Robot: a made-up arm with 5 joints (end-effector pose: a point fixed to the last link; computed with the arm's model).
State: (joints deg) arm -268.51 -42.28 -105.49 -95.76 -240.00
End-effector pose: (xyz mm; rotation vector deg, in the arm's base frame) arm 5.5 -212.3 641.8 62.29 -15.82 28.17
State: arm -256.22 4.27 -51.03 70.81 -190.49
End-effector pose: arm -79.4 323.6 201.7 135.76 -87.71 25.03
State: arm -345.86 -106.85 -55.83 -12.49 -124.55
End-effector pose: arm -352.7 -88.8 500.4 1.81 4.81 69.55
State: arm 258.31 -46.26 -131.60 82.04 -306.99
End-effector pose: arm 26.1 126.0 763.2 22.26 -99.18 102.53
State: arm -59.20 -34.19 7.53 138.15 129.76
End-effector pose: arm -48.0 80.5 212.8 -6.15 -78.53 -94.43
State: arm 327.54 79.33 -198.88 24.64 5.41
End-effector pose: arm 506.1 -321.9 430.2 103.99 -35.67 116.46
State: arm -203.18 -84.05 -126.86 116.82 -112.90
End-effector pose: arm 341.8 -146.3 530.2 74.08 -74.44 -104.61
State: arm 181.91 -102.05 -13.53 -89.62 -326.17
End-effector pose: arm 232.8 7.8 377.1 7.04 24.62 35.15
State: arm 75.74 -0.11 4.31 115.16 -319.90
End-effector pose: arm -10.1 -39.9 196.6 60.60 19.48 -57.81
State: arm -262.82 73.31 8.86 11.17 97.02
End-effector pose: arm 5.4 -42.8 29.2 86.85 0.12 11.38
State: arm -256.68 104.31 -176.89 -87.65 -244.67
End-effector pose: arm -113.5 479.3 143.3 -20.04 2.11 38.26
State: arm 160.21 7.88 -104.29 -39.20 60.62
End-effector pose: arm -333.9 120.1 679.3 -29.24 -34.60 38.73
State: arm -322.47 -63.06 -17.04 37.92 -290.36
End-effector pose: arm 114.5 88.0 343.4 -137.08 39.45 -32.66
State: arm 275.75 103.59 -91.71 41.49 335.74
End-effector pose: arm 25.1 -249.4 -350.7 -114.05 65.83 38.67
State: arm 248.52 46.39 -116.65 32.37 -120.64
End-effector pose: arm -237.0 -602.2 269.1 143.99 11.53 -21.78
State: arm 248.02 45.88 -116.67 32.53 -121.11
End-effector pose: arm -241.8 -599.2 274.6 143.73 11.48 -22.35
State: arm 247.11 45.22 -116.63 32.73 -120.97
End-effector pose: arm -250.8 -593.9 281.3 143.49 10.13 -22.87
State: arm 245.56 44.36 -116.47 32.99 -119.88
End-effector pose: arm -265.9 -585.0 289.3 143.30 6.81 -23.27
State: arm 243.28 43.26 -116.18 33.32 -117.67
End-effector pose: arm -287.6 -571.4 298.9 143.00 1.19 -23.53
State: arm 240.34 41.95 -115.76 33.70 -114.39
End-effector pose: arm -314.7 -552.6 309.7 142.33 -6.55 -23.63
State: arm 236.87 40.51 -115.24 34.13 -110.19
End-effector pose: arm -345.2 -528.9 321.1 141.03 -15.99 -23.56
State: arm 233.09 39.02 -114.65 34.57 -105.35
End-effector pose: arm -376.4 -501.2 332.4 138.89 -26.44 -23.32
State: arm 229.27 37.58 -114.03 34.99 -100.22
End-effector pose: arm -405.8 -471.3 342.9 135.91 -37.07 -22.93
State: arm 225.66 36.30 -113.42 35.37 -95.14
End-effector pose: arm -431.5 -441.6 351.7 132.32 -47.12 -22.42
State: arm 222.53 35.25 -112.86 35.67 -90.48
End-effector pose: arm -452.1 -414.7 358.4 128.52 -55.87 -21.82
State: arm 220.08 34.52 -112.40 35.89 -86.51
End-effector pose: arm -467.3 -393.3 362.5 125.03 -62.90 -21.17
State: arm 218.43 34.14 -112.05 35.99 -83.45
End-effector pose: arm -477.3 -378.7 364.0 122.30 -67.96 -20.52
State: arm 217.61 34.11 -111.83 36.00 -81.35
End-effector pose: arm -482.5 -371.7 362.8 120.61 -71.10 -19.87
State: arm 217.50 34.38 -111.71 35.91 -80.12
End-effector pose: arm -484.0 -371.4 359.3 119.94 -72.61 -19.26
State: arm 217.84 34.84 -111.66 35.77 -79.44
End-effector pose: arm -483.0 -375.2 354.4 119.97 -73.12 -18.68
